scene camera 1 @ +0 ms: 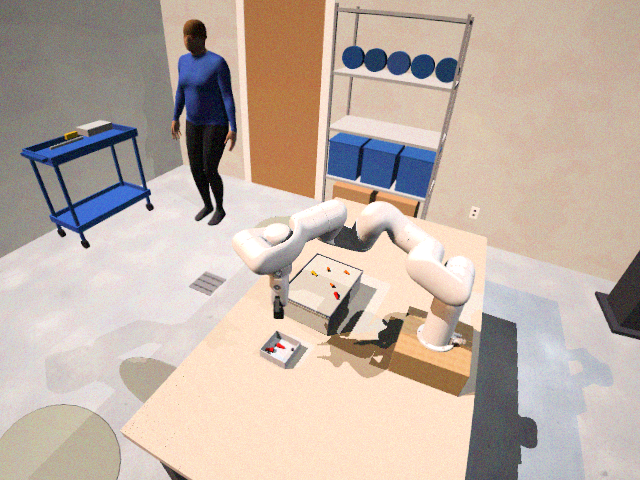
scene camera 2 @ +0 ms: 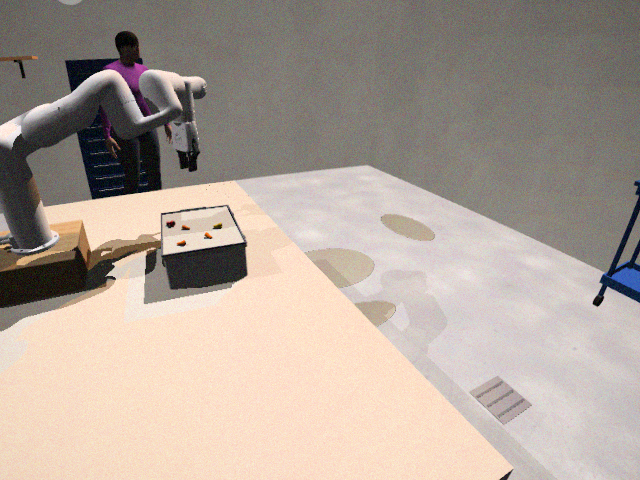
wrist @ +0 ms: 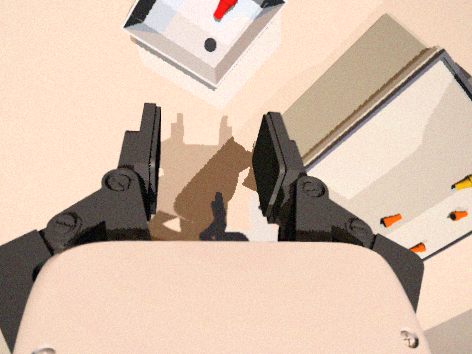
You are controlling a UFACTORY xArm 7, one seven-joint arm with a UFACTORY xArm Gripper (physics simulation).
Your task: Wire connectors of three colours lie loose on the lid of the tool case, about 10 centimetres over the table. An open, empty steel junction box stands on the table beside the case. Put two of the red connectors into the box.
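Pixels of known places: gripper, fingertip midpoint: (scene camera 1: 279, 312) (scene camera 2: 188, 169) (wrist: 209, 132); arm's base, link origin: (scene camera 1: 435, 338) (scene camera 2: 35, 243).
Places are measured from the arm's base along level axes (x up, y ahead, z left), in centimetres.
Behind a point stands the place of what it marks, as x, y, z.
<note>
The steel junction box (scene camera 1: 272, 358) {-7.9, 49.7, 21.8} (wrist: 216, 76) {-8.3, 43.5, 12.7} stands on the table with two red connectors inside, one near its left corner (scene camera 1: 269, 349) {-9.4, 52.7, 17.9} and one nearer the middle (scene camera 1: 280, 346) {-9.4, 49.7, 15.3}. One red connector (wrist: 223, 8) {-9.2, 49.5, 14.9} shows in the wrist view, partly cut off. My gripper (scene camera 1: 278, 315) {9.6, 49.1, 16.6} (scene camera 2: 188, 168) {9.6, 49.1, 16.6} (wrist: 209, 132) {9.6, 49.1, 16.6} is open and empty, pointing down, well above the table between box and case. On the lid of the tool case (scene camera 1: 310, 295) {-0.3, 46.0, -3.7} (scene camera 2: 206, 267) {-5.7, 41.4, -26.6} (wrist: 390, 135) {-0.3, 49.2, -1.9} lie a red connector (scene camera 1: 336, 295) {0.7, 36.9, -6.4} (scene camera 2: 170, 224) {0.5, 36.7, -7.7}, a yellow one (scene camera 1: 313, 273) {0.5, 49.0, -14.9} (scene camera 2: 217, 225) {0.7, 48.6, -15.6} (wrist: 463, 183) {0.4, 48.6, -14.8} and three orange ones. The box does not show in scene view 2.
The arm's base stands on a wooden block (scene camera 1: 423, 372) {-4.8, 1.6, 11.4} (scene camera 2: 41, 281) {-5.7, 1.0, -12.5}. A person in blue (scene camera 1: 201, 93) stands beyond the table near a blue cart (scene camera 1: 103, 206). A person in purple (scene camera 2: 129, 74) stands behind the arm. A shelf rack (scene camera 1: 387, 127) stands at the wall.
</note>
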